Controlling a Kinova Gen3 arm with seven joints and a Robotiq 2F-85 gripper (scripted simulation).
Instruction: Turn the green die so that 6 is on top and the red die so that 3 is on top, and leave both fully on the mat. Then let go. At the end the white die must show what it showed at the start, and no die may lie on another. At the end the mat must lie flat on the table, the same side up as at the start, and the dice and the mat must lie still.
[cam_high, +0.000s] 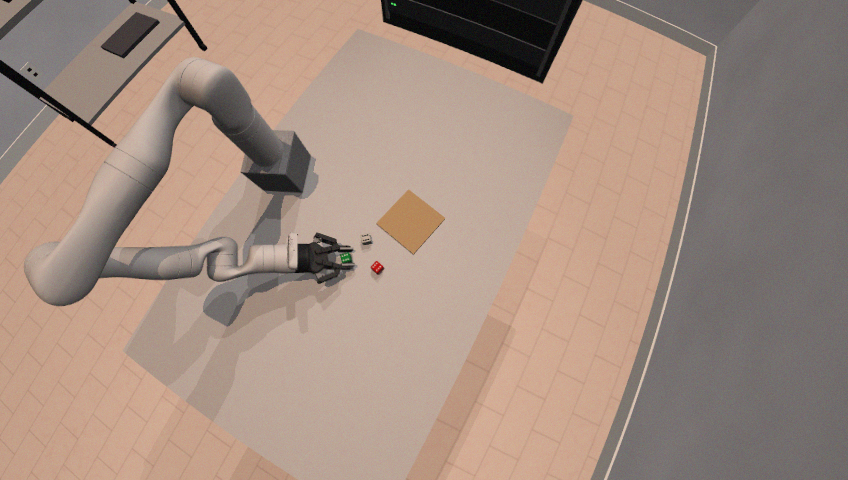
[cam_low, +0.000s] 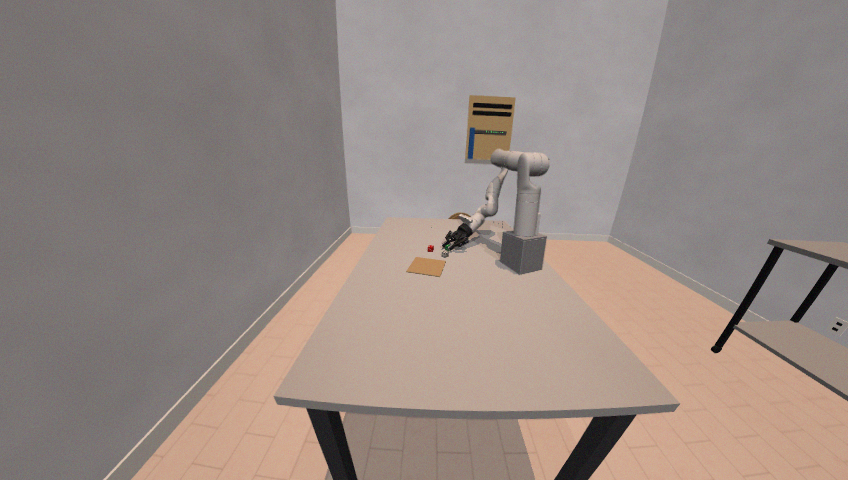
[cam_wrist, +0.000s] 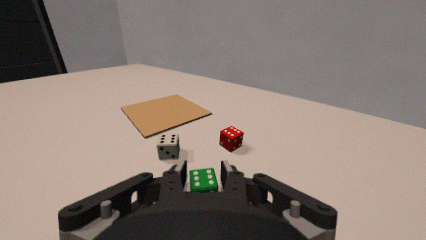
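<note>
Now: hand 10 mm above the green die. Also, from my hand: white die: 20 mm ahead, 70 mm to the left, 10 mm below; then red die: 80 mm ahead, 20 mm to the left, 10 mm below; then tan mat: 100 mm ahead, 180 mm to the left, 20 mm below.
</note>
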